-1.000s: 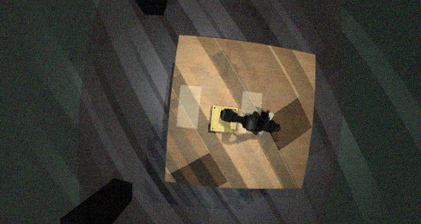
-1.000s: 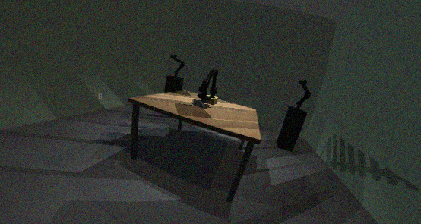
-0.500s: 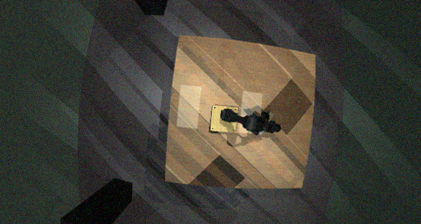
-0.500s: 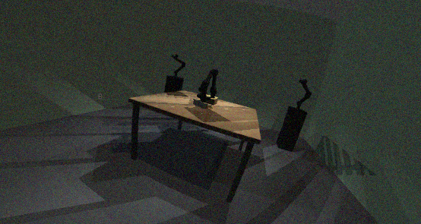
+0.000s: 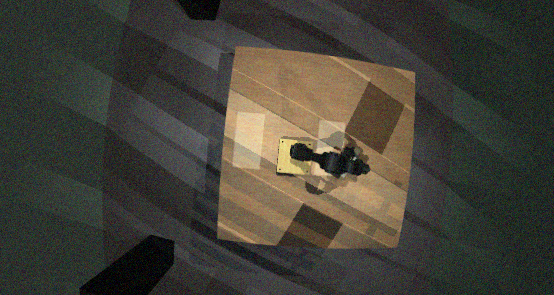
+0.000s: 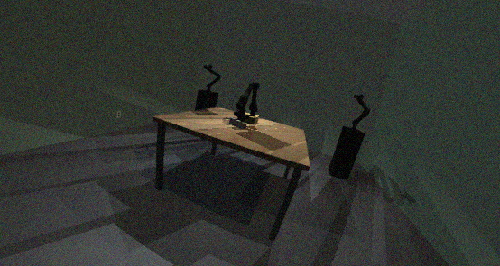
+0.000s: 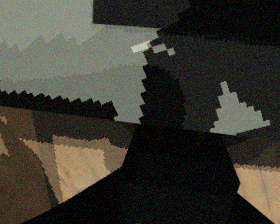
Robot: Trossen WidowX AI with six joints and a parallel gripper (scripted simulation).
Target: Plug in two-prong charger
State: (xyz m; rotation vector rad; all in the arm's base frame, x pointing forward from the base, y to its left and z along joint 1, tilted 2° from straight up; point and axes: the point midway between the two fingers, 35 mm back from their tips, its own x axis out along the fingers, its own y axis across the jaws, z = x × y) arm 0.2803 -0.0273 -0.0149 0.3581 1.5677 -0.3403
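Now: gripper tip 2 cm short of the black charger, 1 cm to the left of it and 1 cm below it.
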